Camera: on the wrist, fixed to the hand. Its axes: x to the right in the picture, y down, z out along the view.
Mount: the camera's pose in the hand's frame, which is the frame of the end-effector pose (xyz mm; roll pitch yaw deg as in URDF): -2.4 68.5 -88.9 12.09 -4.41 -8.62
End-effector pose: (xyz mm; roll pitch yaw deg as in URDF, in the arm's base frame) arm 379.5 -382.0 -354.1 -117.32 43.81 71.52
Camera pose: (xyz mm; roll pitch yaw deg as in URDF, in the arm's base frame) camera 479.3 -431.8 -366.9 -99.03 37.74 81.49
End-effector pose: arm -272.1 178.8 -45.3 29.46 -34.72 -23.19
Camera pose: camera -210.3 264.8 -82.6 47.79 -33.79 -34.85
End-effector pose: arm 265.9 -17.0 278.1 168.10 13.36 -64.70
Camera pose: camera 230.9 -56.8 377.0 -177.90 19.33 -56.76
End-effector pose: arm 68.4 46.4 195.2 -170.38 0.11 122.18
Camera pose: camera 139.3 88.4 271.4 -158.37 3.02 131.41
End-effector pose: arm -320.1 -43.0 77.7 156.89 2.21 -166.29
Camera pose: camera -328.5 -16.1 186.4 169.29 9.63 -160.04
